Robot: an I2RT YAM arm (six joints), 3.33 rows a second.
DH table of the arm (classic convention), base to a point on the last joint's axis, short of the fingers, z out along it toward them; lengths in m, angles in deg. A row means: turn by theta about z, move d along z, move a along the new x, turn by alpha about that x. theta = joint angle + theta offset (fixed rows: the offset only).
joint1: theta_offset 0; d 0.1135; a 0.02; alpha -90
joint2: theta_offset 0; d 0; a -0.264; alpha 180
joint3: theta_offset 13.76; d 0; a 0.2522; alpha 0
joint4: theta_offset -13.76; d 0; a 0.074; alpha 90
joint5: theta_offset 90; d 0; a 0; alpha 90
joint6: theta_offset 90; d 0.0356; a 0; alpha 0
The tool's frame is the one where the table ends.
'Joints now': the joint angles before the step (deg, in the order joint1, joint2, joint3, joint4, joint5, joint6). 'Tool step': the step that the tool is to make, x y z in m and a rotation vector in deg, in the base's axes. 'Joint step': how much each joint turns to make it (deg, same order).
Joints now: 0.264 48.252 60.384 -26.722 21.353 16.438
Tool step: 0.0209 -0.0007 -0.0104 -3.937 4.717 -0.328
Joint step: 0.005 4.308 0.010 1.046 1.413 -3.955
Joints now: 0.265 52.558 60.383 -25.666 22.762 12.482
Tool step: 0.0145 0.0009 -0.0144 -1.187 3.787 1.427
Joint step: 0.090 2.798 -1.148 0.786 -0.873 -1.669
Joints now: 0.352 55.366 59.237 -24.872 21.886 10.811
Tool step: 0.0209 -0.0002 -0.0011 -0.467 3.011 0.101
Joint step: -0.081 5.192 3.077 -0.704 0.004 -0.524
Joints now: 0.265 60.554 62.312 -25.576 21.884 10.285
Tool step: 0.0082 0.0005 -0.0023 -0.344 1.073 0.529
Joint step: 0.072 1.854 0.711 0.265 -0.277 -0.534
